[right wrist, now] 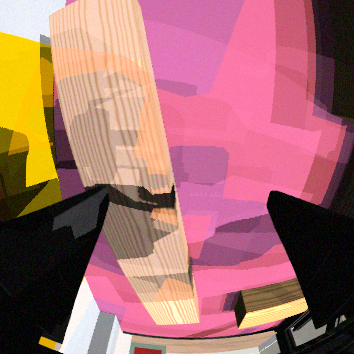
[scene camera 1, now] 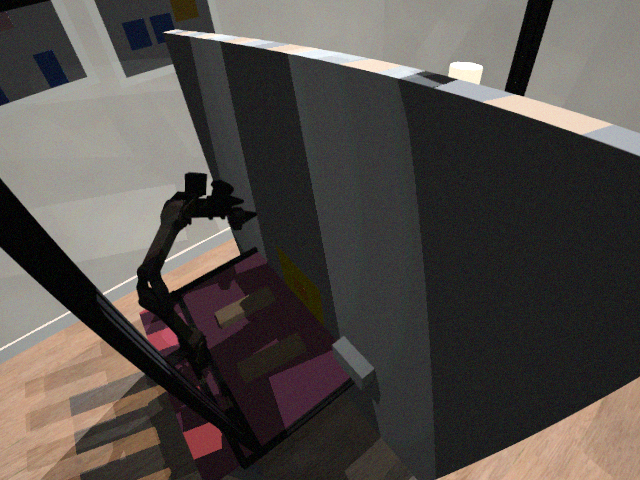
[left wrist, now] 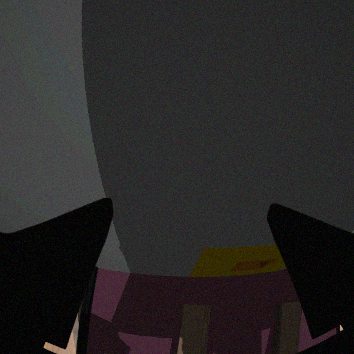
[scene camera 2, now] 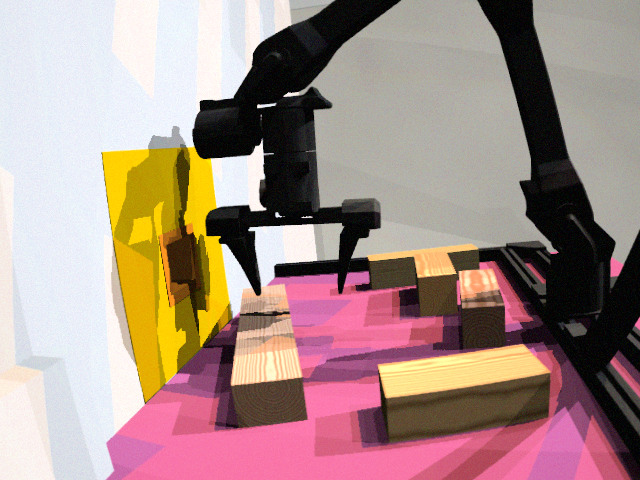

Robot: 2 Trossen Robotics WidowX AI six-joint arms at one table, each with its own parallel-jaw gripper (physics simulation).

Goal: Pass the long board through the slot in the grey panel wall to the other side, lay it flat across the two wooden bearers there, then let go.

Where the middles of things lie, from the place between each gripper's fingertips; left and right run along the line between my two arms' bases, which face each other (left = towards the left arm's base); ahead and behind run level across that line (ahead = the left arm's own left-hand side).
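Scene:
Measured from my left hand, the slot (scene camera 2: 178,250) is 17 cm behind it, 7 cm to the right of it and 30 cm below it. The grey block (scene camera 2: 56,421) is 49 cm behind that same left hand, 6 cm to the right of it and 36 cm below it.
For my right hand, I find the slot 150 mm to the left of it, 40 mm behind it and 50 mm above it, while the grey block is 160 mm to the left of that right hand, 360 mm behind it and 10 mm below it.

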